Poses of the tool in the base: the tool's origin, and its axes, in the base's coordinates. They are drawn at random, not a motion.
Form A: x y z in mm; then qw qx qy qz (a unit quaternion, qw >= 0).
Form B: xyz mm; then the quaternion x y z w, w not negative. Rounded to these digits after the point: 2 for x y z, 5 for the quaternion.
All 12 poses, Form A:
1: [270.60, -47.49, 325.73, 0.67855, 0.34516, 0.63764, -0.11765]
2: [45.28, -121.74, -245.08, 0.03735, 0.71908, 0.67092, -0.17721]
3: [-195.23, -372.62, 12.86, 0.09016, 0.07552, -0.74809, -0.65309]
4: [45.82, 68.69, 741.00, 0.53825, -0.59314, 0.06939, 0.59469]
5: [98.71, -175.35, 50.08, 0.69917, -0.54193, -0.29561, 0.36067]
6: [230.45, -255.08, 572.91, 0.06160, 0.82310, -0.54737, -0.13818]
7: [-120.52, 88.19, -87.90, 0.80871, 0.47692, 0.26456, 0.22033]
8: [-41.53, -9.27, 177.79, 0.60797, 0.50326, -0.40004, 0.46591]
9: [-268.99, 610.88, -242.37, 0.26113, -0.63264, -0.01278, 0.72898]
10: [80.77, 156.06, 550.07, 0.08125, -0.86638, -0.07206, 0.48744]
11: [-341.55, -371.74, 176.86, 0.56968, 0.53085, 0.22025, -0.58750]
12: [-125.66, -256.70, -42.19, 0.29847, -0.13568, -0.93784, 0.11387]
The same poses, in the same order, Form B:
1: [270.60, -47.49, 325.73, 0.34516, 0.63764, -0.11765, 0.67855]
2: [45.28, -121.74, -245.08, 0.71908, 0.67092, -0.17721, 0.03735]
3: [-195.23, -372.62, 12.86, 0.07552, -0.74809, -0.65309, 0.09016]
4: [45.82, 68.69, 741.00, -0.59314, 0.06939, 0.59469, 0.53825]
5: [98.71, -175.35, 50.08, -0.54193, -0.29561, 0.36067, 0.69917]
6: [230.45, -255.08, 572.91, 0.82310, -0.54737, -0.13818, 0.06160]
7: [-120.52, 88.19, -87.90, 0.47692, 0.26456, 0.22033, 0.80871]
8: [-41.53, -9.27, 177.79, 0.50326, -0.40004, 0.46591, 0.60797]
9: [-268.99, 610.88, -242.37, -0.63264, -0.01278, 0.72898, 0.26113]
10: [80.77, 156.06, 550.07, -0.86638, -0.07206, 0.48744, 0.08125]
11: [-341.55, -371.74, 176.86, 0.53085, 0.22025, -0.58750, 0.56968]
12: [-125.66, -256.70, -42.19, -0.13568, -0.93784, 0.11387, 0.29847]
